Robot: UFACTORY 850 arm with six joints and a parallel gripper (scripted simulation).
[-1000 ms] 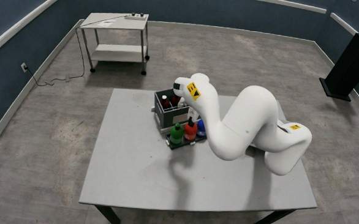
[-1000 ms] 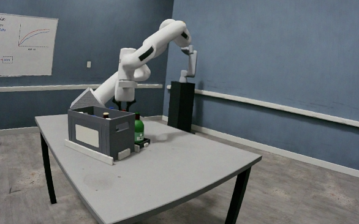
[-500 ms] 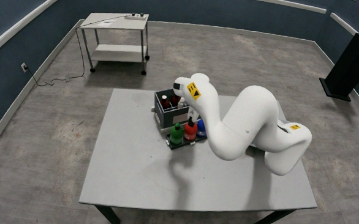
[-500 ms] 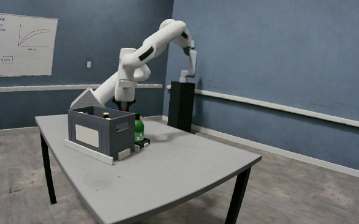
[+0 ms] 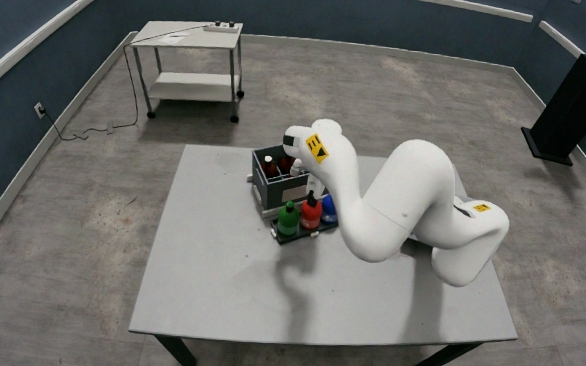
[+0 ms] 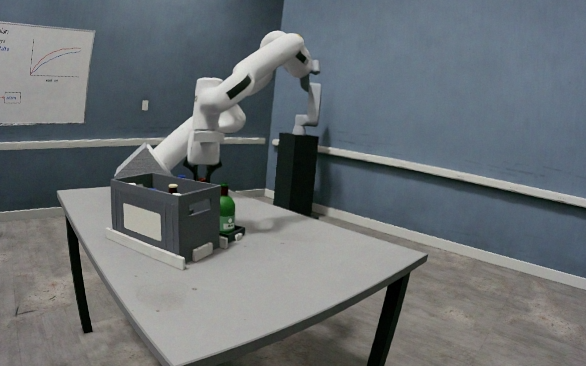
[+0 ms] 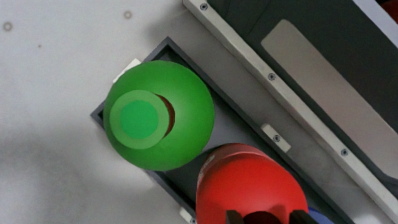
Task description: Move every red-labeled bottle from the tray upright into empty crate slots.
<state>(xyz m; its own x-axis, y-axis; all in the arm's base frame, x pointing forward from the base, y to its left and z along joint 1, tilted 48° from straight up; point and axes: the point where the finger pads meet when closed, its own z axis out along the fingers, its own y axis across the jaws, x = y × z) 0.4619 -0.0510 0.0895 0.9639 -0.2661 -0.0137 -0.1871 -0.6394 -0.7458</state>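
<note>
My hand is 7 cm above the red-labeled bottle. Round my hand: green bottle (7 cm ahead, 5 cm to the left, 7 cm below); black tray (14 cm below); blue bottle (7 cm behind, 5 cm to the right, 7 cm below).
</note>
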